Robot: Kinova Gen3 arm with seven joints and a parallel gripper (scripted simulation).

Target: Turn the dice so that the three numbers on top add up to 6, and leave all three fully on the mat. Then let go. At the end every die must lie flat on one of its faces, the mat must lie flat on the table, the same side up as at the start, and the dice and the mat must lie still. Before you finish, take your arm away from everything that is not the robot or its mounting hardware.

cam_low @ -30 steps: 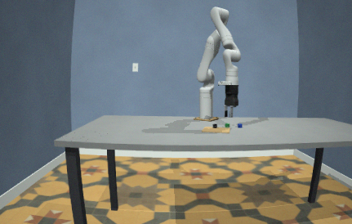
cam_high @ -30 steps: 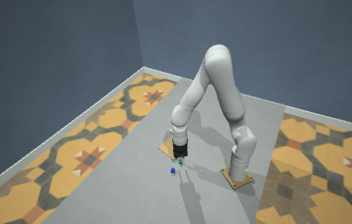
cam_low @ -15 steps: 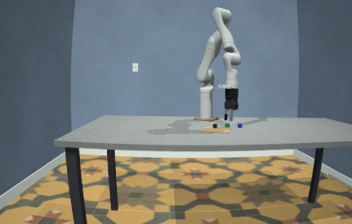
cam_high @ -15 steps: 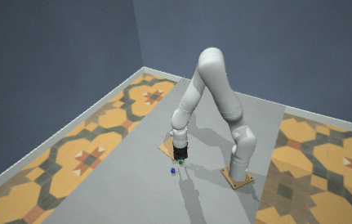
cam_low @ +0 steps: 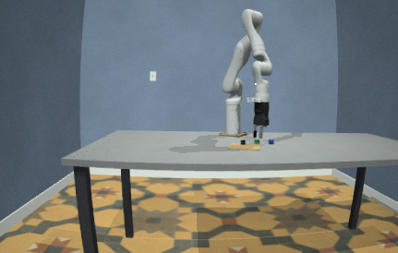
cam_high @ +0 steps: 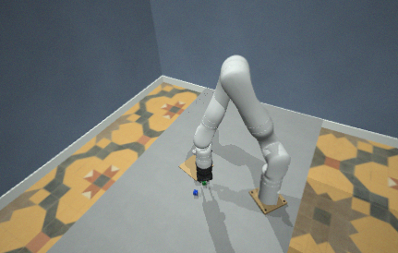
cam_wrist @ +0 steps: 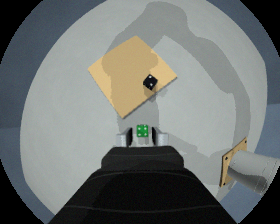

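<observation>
Now: hand 40 mm above the green die. The rest, counted from my hand: black die 40 mm ahead, 90 mm to the right, 30 mm below; then blue die 20 mm ahead, 70 mm to the left, 40 mm below; then tan mat 90 mm ahead, 90 mm to the right, 40 mm below.
</observation>
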